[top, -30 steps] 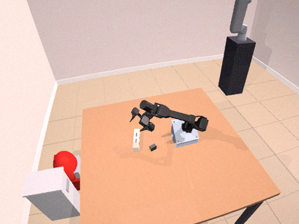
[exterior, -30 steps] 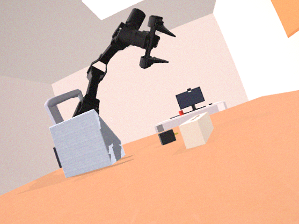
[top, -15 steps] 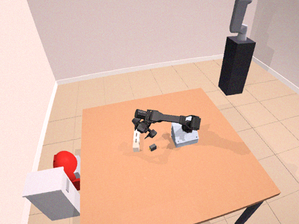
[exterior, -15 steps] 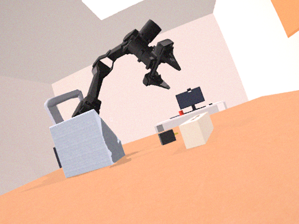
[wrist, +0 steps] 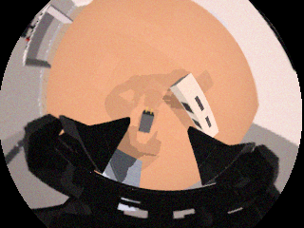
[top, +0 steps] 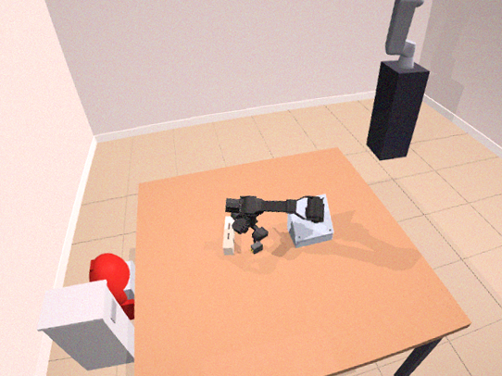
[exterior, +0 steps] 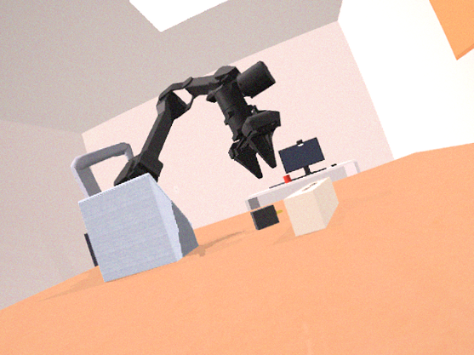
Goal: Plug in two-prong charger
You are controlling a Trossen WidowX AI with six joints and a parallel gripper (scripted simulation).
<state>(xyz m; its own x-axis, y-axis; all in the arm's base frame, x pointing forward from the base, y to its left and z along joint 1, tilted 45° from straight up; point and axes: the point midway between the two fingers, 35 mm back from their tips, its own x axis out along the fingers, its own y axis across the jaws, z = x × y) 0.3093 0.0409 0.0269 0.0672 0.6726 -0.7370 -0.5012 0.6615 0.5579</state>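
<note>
Right now my gripper tip is 2 cm past the two-prong charger, 1 cm to the right of it and 9 cm above it.
</note>
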